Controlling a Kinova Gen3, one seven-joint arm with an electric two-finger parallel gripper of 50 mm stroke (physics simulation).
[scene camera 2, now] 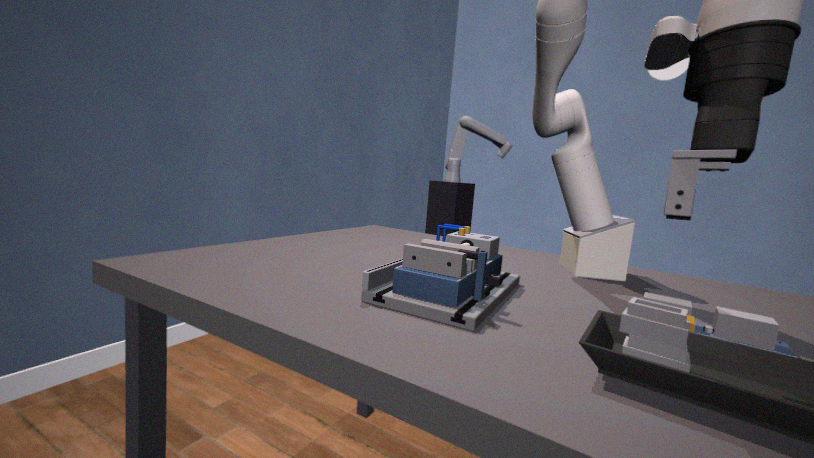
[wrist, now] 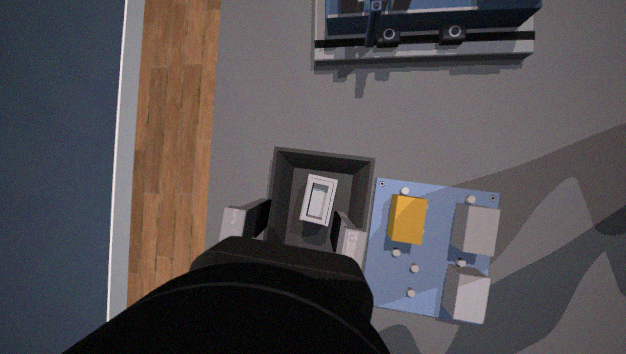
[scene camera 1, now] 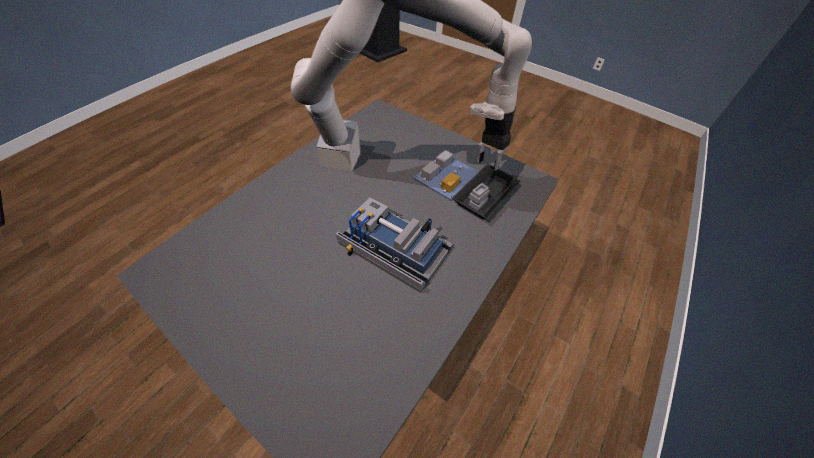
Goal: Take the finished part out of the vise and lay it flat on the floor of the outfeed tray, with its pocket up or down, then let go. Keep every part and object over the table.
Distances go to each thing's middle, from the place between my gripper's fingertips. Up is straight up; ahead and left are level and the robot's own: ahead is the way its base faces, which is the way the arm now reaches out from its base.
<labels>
Now: hand 160 mm above the yellow block [wrist: 407,213] and 120 mm past it.
</labels>
